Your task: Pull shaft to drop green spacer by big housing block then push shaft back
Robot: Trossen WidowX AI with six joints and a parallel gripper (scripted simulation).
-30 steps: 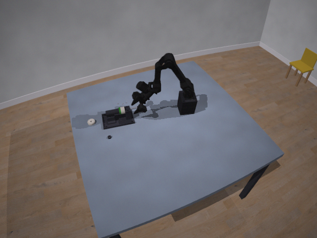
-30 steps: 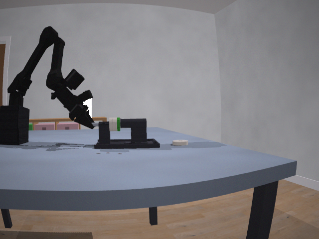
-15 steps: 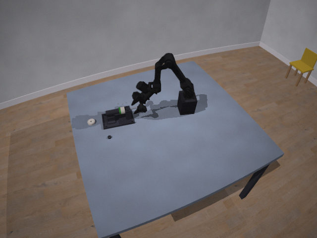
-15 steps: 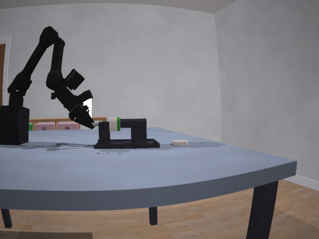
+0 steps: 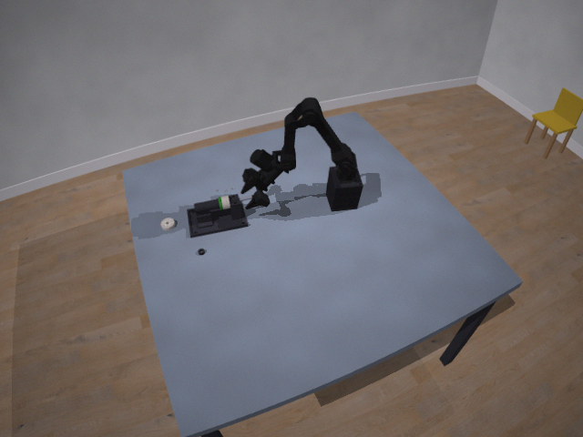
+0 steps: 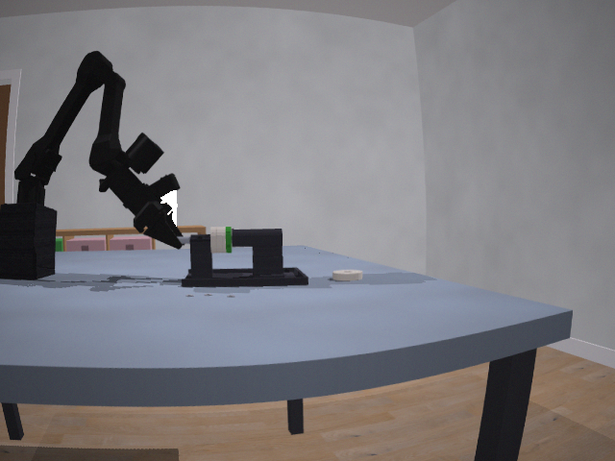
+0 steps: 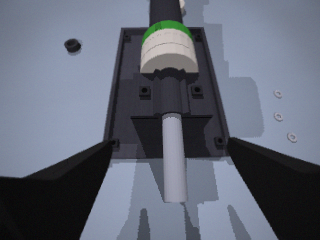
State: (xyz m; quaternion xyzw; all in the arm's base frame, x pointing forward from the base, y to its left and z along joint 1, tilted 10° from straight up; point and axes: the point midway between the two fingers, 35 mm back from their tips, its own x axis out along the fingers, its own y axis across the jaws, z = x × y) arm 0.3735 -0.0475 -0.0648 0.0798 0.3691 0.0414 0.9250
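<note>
The grey shaft is 8 cm ahead of my hand and 1 cm below it. The rest, counted from my hand: green spacer 12 cm ahead, 2 cm below; then white spacer 10 cm ahead, 1 cm below; then black ring 22 cm ahead, 16 cm to the left, 9 cm below.
</note>
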